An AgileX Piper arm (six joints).
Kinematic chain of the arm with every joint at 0, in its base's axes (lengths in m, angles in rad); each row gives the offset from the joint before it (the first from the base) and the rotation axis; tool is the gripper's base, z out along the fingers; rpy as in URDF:
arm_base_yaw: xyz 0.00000 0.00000 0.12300 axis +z
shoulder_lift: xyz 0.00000 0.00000 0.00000 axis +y
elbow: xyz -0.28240 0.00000 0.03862 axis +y
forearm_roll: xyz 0.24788 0.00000 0.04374 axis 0.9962 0 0.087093
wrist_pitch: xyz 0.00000 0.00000 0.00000 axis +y
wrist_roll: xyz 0.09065 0.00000 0.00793 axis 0.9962 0 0.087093
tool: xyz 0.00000 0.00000 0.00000 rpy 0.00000 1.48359 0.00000
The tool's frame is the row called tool.
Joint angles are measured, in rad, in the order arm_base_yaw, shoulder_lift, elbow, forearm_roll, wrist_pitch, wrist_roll. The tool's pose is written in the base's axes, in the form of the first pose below.
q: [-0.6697, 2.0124, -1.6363, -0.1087, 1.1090, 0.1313]
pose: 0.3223, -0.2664, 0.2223, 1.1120, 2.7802, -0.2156
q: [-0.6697, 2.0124, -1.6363, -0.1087, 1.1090, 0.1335]
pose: 0.3223, -0.2664, 0.2223, 1.1150, 2.7789, -0.2154
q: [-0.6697, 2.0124, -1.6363, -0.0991, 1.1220, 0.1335]
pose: 0.3218, -0.2651, 0.2220, 1.1251, 2.7871, -0.1982
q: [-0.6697, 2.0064, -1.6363, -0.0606, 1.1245, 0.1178]
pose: 0.3230, -0.2621, 0.2242, 1.1194, 2.7793, -0.1487
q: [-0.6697, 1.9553, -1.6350, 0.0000, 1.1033, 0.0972]
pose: 0.3229, -0.2557, 0.2453, 1.0906, 2.7035, -0.0969
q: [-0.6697, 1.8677, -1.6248, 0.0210, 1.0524, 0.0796]
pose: 0.3170, -0.2488, 0.2795, 1.0288, 2.5894, -0.1217
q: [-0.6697, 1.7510, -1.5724, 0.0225, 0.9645, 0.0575]
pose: 0.3030, -0.2378, 0.3137, 0.9481, 2.4621, -0.1818
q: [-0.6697, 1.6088, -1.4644, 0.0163, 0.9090, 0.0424]
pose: 0.2772, -0.2180, 0.3365, 0.8969, 2.3897, -0.2262
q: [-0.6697, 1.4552, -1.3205, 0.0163, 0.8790, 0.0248]
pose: 0.2453, -0.1928, 0.3453, 0.8630, 2.3617, -0.2469
